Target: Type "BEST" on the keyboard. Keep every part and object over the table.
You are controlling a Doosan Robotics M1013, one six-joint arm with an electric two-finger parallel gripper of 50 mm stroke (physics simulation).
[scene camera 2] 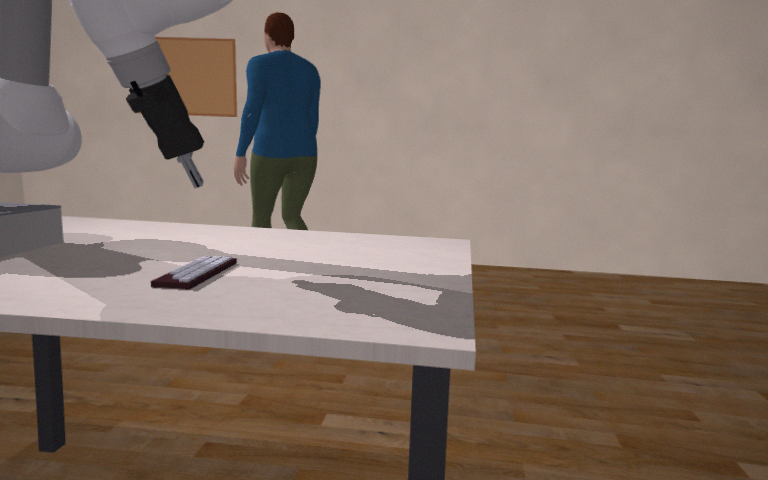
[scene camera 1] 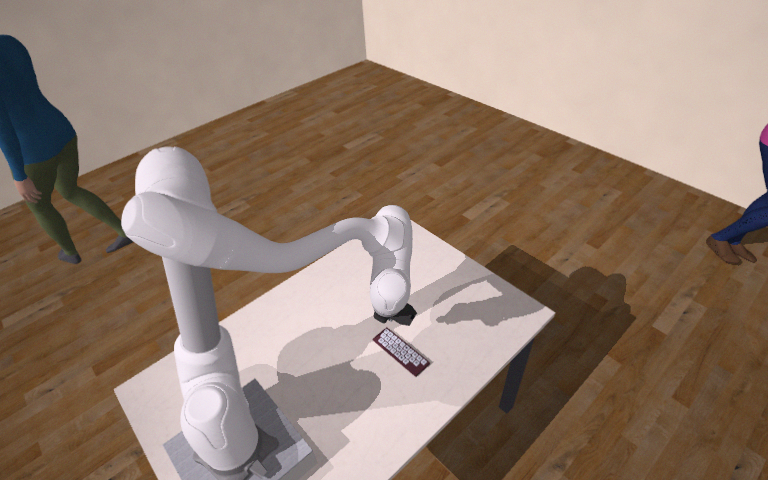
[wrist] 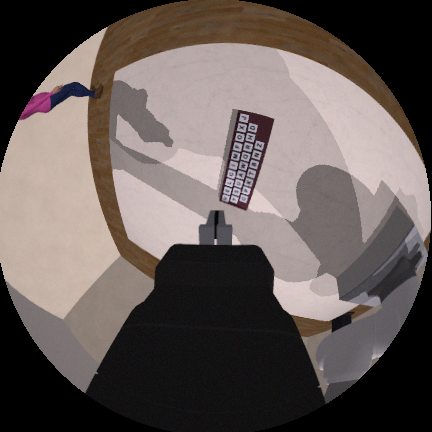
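Pixels of known places: gripper, fingertip midpoint: (scene camera 2: 199, 185) (scene camera 1: 390, 318) (wrist: 216, 218); arm's base at its link origin: (scene camera 1: 236, 450) (wrist: 394, 277).
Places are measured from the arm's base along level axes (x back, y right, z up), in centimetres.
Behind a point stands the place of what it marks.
Note:
A small dark red keyboard (scene camera 1: 401, 351) {y 17.2, x -57.9, z -7.4 cm} (scene camera 2: 194, 272) {y 22.0, x -59.3, z -7.3 cm} (wrist: 246, 160) {y 17.1, x -57.8, z -7.3 cm} with white lettered keys lies flat on the white table. In the wrist view its long side runs up and away from the fingertips, and letters such as B, E, S and T are too small to place with certainty. My gripper (scene camera 2: 198, 186) {y 13.0, x -58.2, z 8.1 cm} (wrist: 216, 218) {y 13.0, x -58.2, z 8.1 cm} is shut and empty, tilted, above the table. In the wrist view its fingertips show just below the near end of the keyboard. In scene camera 2 they hang well above the keyboard, apart from it. In scene camera 1 the arm's wrist hides the fingertips.
The white table (scene camera 1: 487, 362) {y 43.6, x -71.7, z -9.1 cm} (scene camera 2: 339, 333) {y 48.9, x -86.8, z -9.1 cm} (wrist: 165, 220) {y -6.1, x -84.4, z -9.1 cm} carries the arm's grey base plate (scene camera 1: 294, 435) {y 10.6, x -13.0, z 0.1 cm} (scene camera 2: 33, 232) {y -4.7, x -17.5, z -5.3 cm} (wrist: 372, 245) {y 4.3, x -15.7, z -7.7 cm} at one end. Arm shadows fall across the table. A person in blue (scene camera 1: 33, 113) (scene camera 2: 284, 104) and a person in pink (wrist: 40, 104) stand off the table.

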